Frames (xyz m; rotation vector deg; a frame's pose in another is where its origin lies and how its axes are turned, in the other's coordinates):
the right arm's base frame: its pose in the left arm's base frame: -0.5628 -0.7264 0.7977 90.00 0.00 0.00
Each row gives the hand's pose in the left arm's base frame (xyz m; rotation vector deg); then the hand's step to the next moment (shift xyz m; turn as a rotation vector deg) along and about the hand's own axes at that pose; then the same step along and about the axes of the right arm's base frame.
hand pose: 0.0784 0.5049 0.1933 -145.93 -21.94 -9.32
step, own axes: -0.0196 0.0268 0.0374 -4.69 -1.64 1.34
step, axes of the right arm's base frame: -0.0092 -0.0488 0.0060 -4.92 -1.20 -0.94
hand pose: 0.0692 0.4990 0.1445 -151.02 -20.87 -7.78
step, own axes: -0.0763 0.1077 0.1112 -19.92 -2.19 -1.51
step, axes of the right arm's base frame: -0.0396 -0.1578 0.0576 -19.78 -0.85 3.46
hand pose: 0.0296 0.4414 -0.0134 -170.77 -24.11 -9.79
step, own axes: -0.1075 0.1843 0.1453 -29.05 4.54 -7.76
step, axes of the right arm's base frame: -0.0370 -0.1772 0.1840 -27.19 3.40 13.20
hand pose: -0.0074 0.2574 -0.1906 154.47 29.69 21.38
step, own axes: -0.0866 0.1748 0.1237 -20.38 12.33 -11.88
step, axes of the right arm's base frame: 0.0149 -0.0568 0.2234 -18.37 11.83 15.21
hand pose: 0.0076 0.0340 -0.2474 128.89 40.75 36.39
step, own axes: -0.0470 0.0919 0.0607 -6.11 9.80 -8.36
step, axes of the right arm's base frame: 0.0308 0.0164 0.1146 -6.56 11.08 6.12
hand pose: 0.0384 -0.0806 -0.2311 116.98 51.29 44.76
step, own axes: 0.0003 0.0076 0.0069 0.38 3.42 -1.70
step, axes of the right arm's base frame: 0.0079 0.0027 0.0060 0.05 3.79 0.62
